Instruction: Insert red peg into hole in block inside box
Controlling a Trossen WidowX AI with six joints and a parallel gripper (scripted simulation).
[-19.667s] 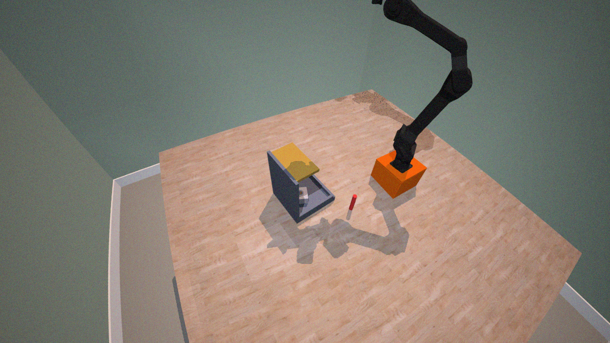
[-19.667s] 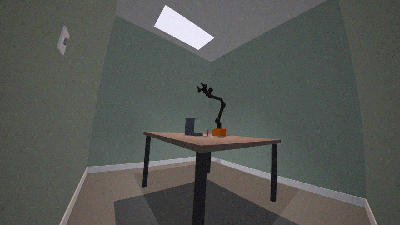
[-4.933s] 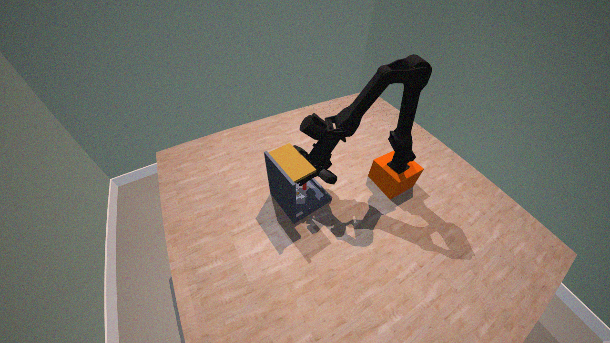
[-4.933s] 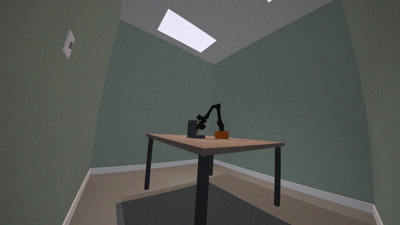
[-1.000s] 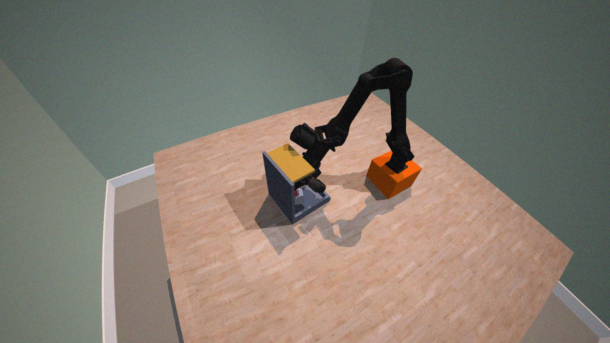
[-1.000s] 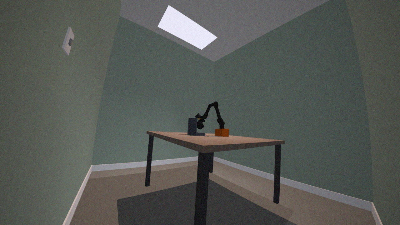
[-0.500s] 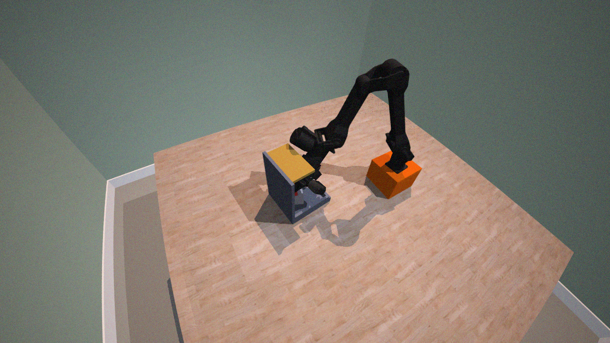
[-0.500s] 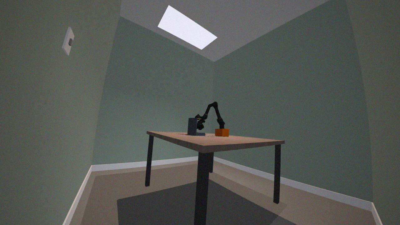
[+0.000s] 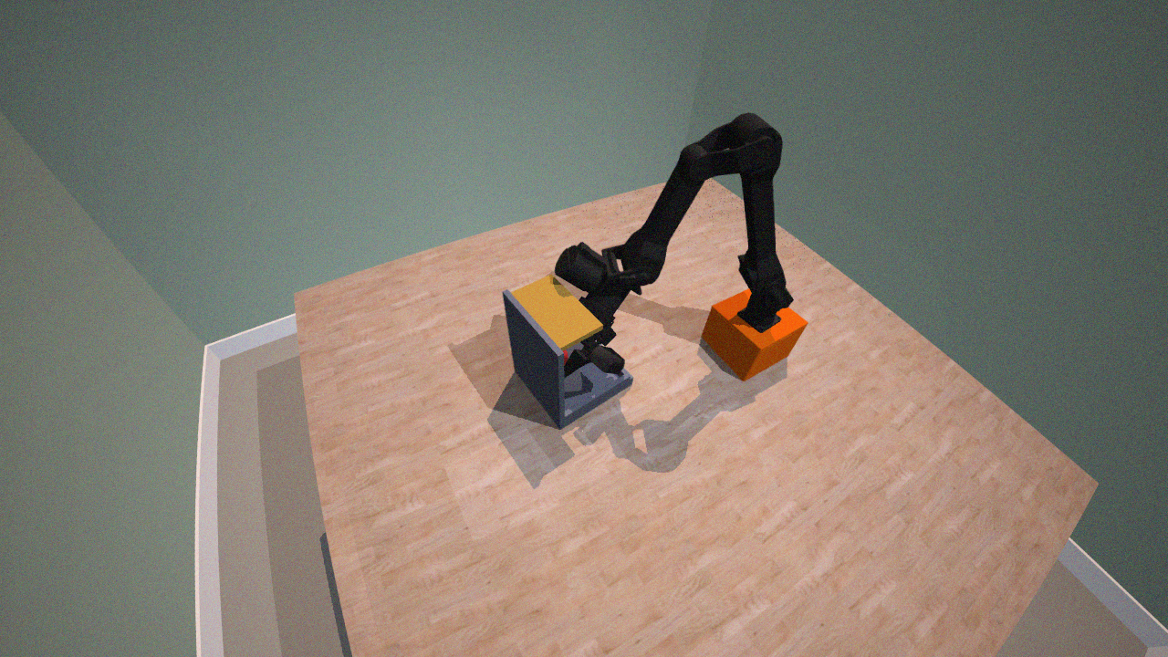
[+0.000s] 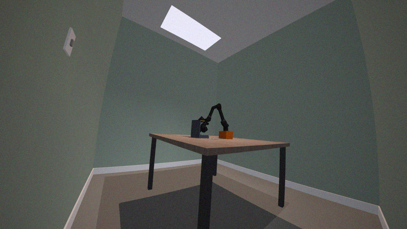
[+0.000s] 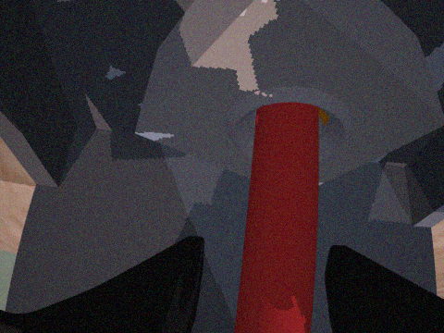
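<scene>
Now: gripper tip 3 cm past the red peg. Also, from my gripper tip: yellow roof (15 cm above, 1 cm behind).
</scene>
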